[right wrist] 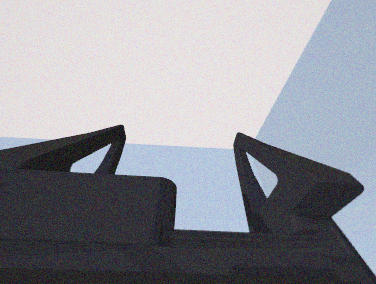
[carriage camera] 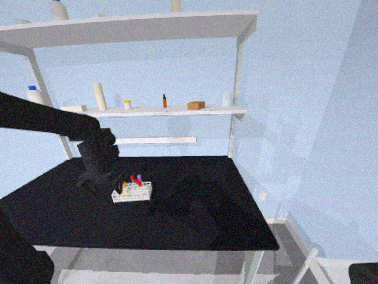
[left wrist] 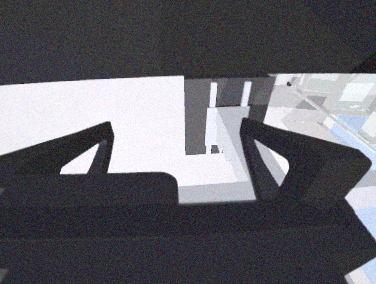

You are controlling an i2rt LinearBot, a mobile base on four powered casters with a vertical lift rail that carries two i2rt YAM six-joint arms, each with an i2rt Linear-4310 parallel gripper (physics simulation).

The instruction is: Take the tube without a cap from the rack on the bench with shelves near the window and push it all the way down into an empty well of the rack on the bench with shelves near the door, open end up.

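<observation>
A white wire rack (carriage camera: 132, 198) stands on the black bench (carriage camera: 200, 220) in the carriage view. Tubes with red caps (carriage camera: 138, 182), a purple cap (carriage camera: 139, 177) and a yellow cap (carriage camera: 124, 185) stand in it. The tube without a cap cannot be made out; the left part of the rack is partly covered by my left gripper. My left gripper (carriage camera: 102, 184) (left wrist: 177, 126) is open and empty, pointing down at the rack's left side. My right gripper (right wrist: 180, 135) is open and empty, facing the pale wall and ceiling. A second rack does not show.
Shelves (carriage camera: 165, 111) above the bench hold a brown box (carriage camera: 196, 105), an amber bottle (carriage camera: 164, 101), a yellow-lidded jar (carriage camera: 127, 105) and a beige cylinder (carriage camera: 100, 96). A white rail (carriage camera: 160, 140) runs below. A white frame leg (carriage camera: 305, 267) stands at the lower right.
</observation>
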